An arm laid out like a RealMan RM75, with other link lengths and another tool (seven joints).
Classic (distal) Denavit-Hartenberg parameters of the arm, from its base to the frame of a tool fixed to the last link. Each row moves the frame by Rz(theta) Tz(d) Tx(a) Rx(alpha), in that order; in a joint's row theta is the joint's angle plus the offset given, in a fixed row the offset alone. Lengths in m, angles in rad.
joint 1: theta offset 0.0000, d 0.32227, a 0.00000, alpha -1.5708
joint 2: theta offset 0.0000, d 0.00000, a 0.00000, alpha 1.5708
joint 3: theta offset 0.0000, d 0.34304, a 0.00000, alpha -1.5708
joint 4: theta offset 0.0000, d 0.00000, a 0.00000, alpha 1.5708
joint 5: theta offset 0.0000, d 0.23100, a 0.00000, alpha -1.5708
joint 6: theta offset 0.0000, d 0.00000, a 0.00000, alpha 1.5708
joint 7: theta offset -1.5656, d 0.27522, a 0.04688, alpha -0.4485
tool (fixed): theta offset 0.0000, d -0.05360, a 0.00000, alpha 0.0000
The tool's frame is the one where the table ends.
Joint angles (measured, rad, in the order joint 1, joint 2, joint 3, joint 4, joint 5, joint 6, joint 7), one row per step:
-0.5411, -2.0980, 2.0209, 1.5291, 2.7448, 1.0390, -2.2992
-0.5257, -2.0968, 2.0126, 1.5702, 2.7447, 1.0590, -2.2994
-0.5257, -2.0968, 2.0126, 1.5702, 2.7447, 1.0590, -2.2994
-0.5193, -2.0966, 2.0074, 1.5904, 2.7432, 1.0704, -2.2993
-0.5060, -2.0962, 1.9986, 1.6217, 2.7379, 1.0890, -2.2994
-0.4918, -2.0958, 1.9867, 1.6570, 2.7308, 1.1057, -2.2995
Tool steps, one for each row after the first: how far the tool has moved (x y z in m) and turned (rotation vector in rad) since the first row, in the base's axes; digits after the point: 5 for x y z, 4 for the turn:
0.00431, -0.00352, 0.00646, 0.0048, -0.0131, -0.0017
0.00431, -0.00352, 0.00646, 0.0048, -0.0131, -0.0017
0.00677, -0.00526, 0.00965, 0.0063, -0.0200, -0.0021
0.00886, -0.00881, 0.01451, 0.0071, -0.0321, 0.0027
0.01230, -0.01198, 0.02069, 0.0110, -0.0500, 0.0060

